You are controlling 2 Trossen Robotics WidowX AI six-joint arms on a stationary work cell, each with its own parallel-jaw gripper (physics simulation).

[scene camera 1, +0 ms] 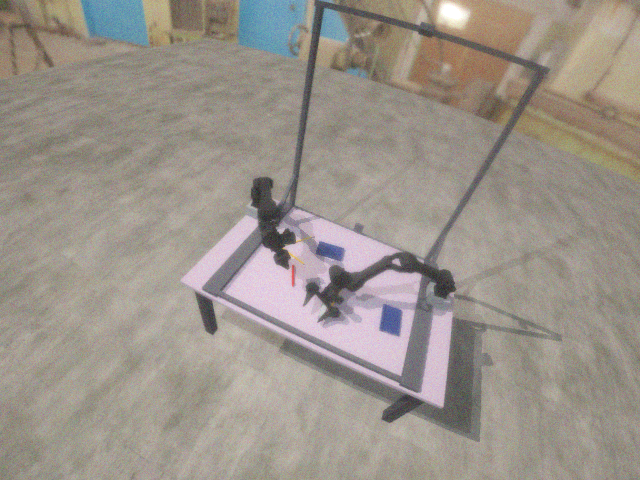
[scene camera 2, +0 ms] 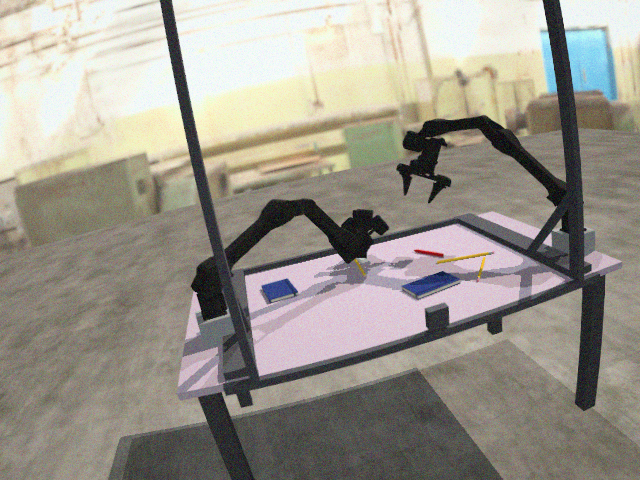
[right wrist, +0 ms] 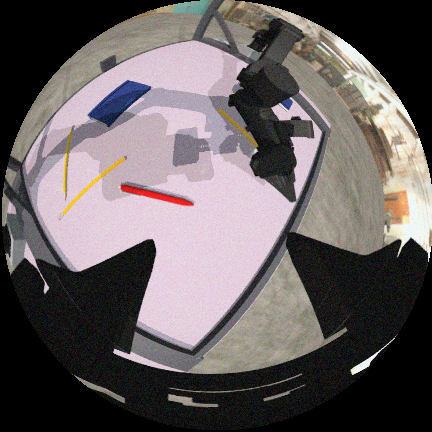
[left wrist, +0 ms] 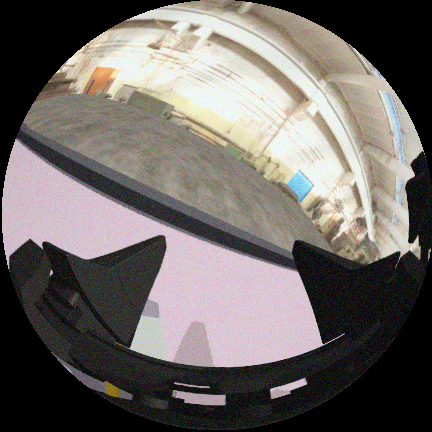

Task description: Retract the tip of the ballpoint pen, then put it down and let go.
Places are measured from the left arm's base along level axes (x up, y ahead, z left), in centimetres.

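Where they show: left gripper, fingertip midpoint: (scene camera 1: 310, 314) (right wrist: 293, 190) (left wrist: 231, 245); right gripper, fingertip midpoint: (scene camera 1: 285, 263) (scene camera 2: 416, 199) (right wrist: 221, 243); left arm's base, origin of the base link: (scene camera 1: 440, 292) (scene camera 2: 214, 313) (right wrist: 254, 48); right arm's base, origin of the base link: (scene camera 1: 258, 204).
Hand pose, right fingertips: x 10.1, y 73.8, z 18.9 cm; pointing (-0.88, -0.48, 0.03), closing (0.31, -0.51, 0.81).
Observation:
Things, the pixels of their centre, and the offset from my right fingertips. Level surfaces: height alone.
- pink table, its level: dx -17.1 cm
- yellow pencil, body centre: (right wrist: 247, 136) (scene camera 2: 359, 266) dx -16.7, dy -24.3, dz +0.8 cm
- red pen, body centre: (right wrist: 154, 195) (scene camera 2: 428, 252) (scene camera 1: 292, 275) dx -16.6, dy -2.4, dz -7.7 cm
A pale, whitish pen-like thing (left wrist: 149, 334) lies on the pink table (scene camera 1: 366, 352) (scene camera 2: 347, 329), just below my left gripper (left wrist: 231, 245) (scene camera 1: 320, 305) (right wrist: 287, 189). The left gripper is open and empty, low over the table. A yellow pencil (scene camera 2: 360, 267) (right wrist: 238, 127) lies close by it. A red pen (scene camera 1: 292, 275) (scene camera 2: 429, 252) (right wrist: 157, 195) lies flat farther along the table. My right gripper (scene camera 2: 422, 188) (right wrist: 221, 243) is open and empty, high above the red pen.
Two blue notebooks (scene camera 2: 279, 290) (scene camera 2: 430, 284) lie on the table; they also show in scene camera 1 (scene camera 1: 390, 319) (scene camera 1: 330, 250). Two more yellow pencils (scene camera 2: 465, 257) (scene camera 2: 481, 268) lie near the far end. A dark frame edges the table, with tall posts (scene camera 2: 194, 157).

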